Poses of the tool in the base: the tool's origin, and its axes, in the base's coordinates. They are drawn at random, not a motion.
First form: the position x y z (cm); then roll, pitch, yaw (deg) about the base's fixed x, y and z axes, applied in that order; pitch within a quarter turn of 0, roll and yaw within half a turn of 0.
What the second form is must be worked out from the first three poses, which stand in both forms.
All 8 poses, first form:
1: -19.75 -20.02 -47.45 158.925 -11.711 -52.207
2: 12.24 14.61 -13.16 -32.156 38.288 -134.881
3: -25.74 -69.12 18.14 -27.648 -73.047 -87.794
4: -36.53 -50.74 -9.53 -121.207 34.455 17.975
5: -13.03 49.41 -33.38 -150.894 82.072 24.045
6: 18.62 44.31 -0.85 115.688 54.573 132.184
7: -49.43 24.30 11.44 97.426 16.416 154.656
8: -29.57 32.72 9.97 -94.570 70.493 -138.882
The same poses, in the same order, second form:
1:
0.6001 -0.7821 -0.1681
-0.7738 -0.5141 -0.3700
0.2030 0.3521 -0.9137
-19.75 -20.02 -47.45

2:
-0.5539 0.8326 0.0070
-0.5562 -0.3637 -0.7473
-0.6196 -0.4177 0.6645
12.24 14.61 -13.16

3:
0.0112 0.9022 0.4311
-0.2914 -0.4094 0.8646
0.9565 -0.1353 0.2583
-25.74 -69.12 18.14

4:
0.7843 -0.3004 -0.5428
0.2545 -0.6422 0.7231
-0.5658 -0.7053 -0.4272
-36.53 -50.74 -9.53

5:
0.1260 -0.0840 -0.9885
0.0562 -0.9942 0.0916
-0.9904 -0.0671 -0.1205
-13.03 49.41 -33.38

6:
-0.3893 -0.1719 0.9049
0.4295 0.8352 0.3434
-0.8149 0.5224 -0.2513
18.62 44.31 -0.85

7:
-0.8669 -0.1979 0.4575
0.4106 0.2368 0.8805
-0.2826 0.9512 -0.1240
-49.43 24.30 11.44

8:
-0.2516 0.6555 0.7121
-0.2196 0.6779 -0.7016
-0.9426 -0.3329 -0.0266
-29.57 32.72 9.97

